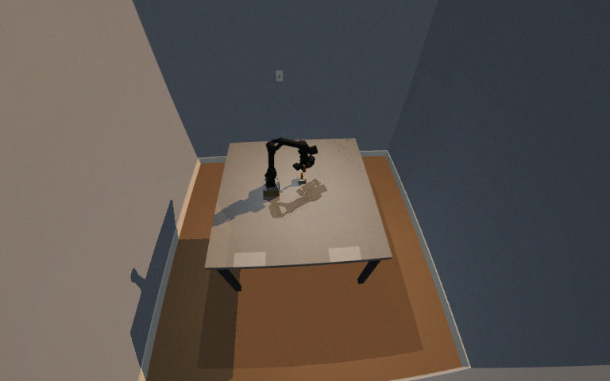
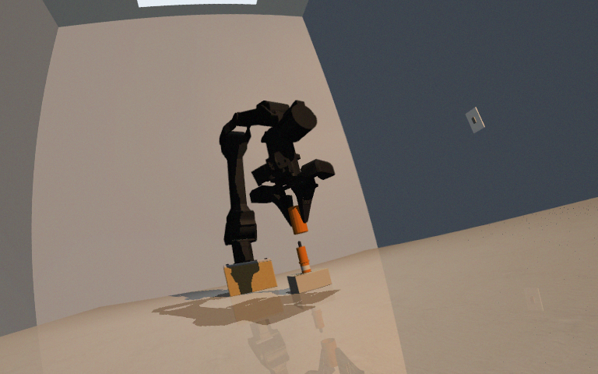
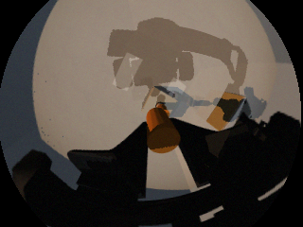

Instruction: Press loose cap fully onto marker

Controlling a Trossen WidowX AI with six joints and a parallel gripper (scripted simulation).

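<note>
The tan holder block lies 110 mm below my gripper tip and 20 mm behind it. Also, from my gripper tip: orange cap (10 mm above).
</note>
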